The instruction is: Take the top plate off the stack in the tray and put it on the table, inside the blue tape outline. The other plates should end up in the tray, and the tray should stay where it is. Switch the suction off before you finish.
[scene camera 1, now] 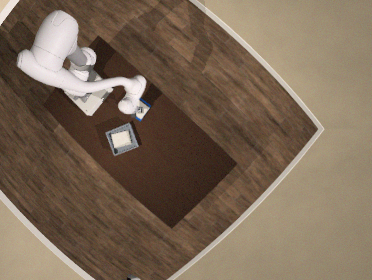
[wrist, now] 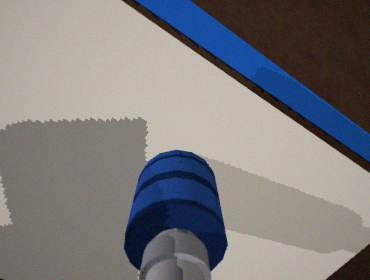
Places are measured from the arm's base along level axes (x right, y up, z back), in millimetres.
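Pixels of known places: end effector, tool point: [wrist: 177,172].
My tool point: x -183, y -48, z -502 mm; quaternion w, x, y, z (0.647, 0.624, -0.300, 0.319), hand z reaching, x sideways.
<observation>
Behind a point stands the place of what it marks.
The cream top plate [scene camera 1: 143,109] {x -228, y -39, z -543 mm} [wrist: 100,60] {x -161, y -39, z -547 mm} lies flat under the cup, at or very near table height. In the wrist view its long upper edge runs just inside a strip of the blue tape outline [scene camera 1: 146,102] {x -289, y -76, z -510 mm} [wrist: 210,35] {x -126, y -77, z -523 mm}, with a thin dark gap between. The arm hides part of the outline in the scene view. My suction cup [scene camera 1: 140,109] {x -183, y -48, z -502 mm} [wrist: 176,156], blue and ribbed, touches the plate's top face and holds it. The grey tray [scene camera 1: 135,136] {x 2, y -31, z -643 mm} stands apart, lower left of the outline, with the other plates [scene camera 1: 121,139] {x 112, y -56, z -564 mm} stacked inside; their number cannot be told.
The dark brown table [scene camera 1: 175,175] {x 27, y -78, z -1151 mm} extends to the lower right of the tray and outline. The white arm [scene camera 1: 100,86] {x -201, y 464, z -406 mm} reaches over the table from the upper left, above its base plate [scene camera 1: 90,106] {x 76, y -5, z -155 mm}. The tray is the nearest obstacle to the held plate.
</observation>
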